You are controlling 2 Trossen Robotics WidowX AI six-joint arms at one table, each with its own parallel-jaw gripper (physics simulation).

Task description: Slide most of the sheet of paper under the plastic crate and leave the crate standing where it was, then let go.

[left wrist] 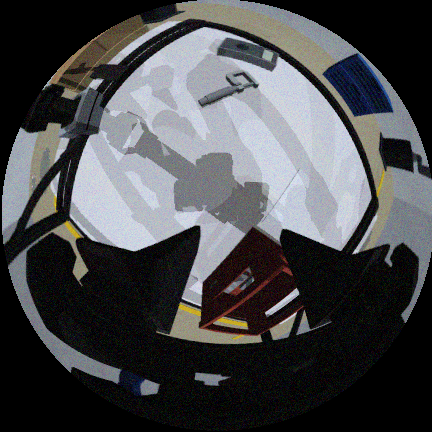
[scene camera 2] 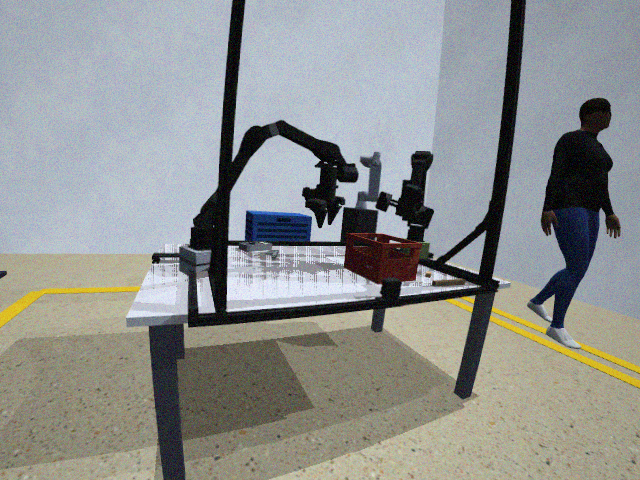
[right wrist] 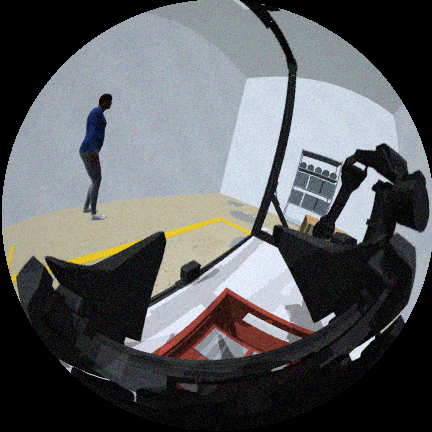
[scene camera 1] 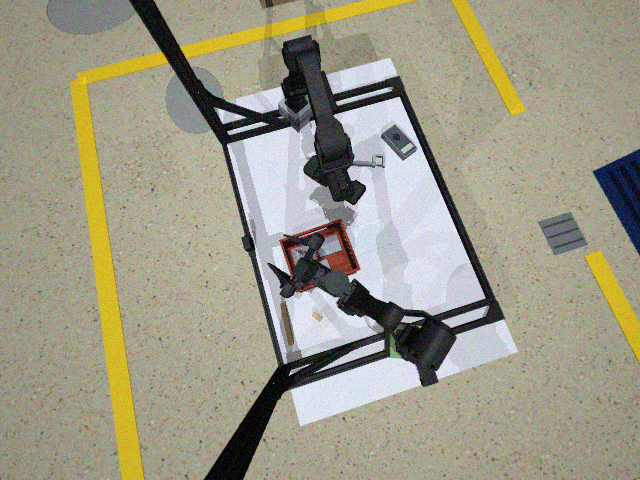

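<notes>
A red plastic crate [scene camera 1: 353,253] [scene camera 2: 361,258] [left wrist: 260,250] [right wrist: 227,300] stands upright on the table. The pale sheet of paper [scene camera 1: 374,237] [left wrist: 292,205] lies flat beside it, on the crate's right in scene camera 1. It is nearly as white as the table, and how much lies under the crate cannot be told. My left gripper [scene camera 2: 325,223] [left wrist: 241,232] is open and empty, pointing down above the table beside the crate. My right gripper [scene camera 1: 276,250] [right wrist: 220,233] is open and empty, above the crate's left side in scene camera 1.
A grey meter [scene camera 1: 398,142] [left wrist: 245,52] and a caliper-like tool [scene camera 1: 377,161] [left wrist: 220,95] lie near the left arm. A brown strip [scene camera 1: 287,324] [scene camera 2: 448,282] and a small orange block [scene camera 1: 316,316] [scene camera 2: 428,274] lie near the crate. Black frame bars edge the table.
</notes>
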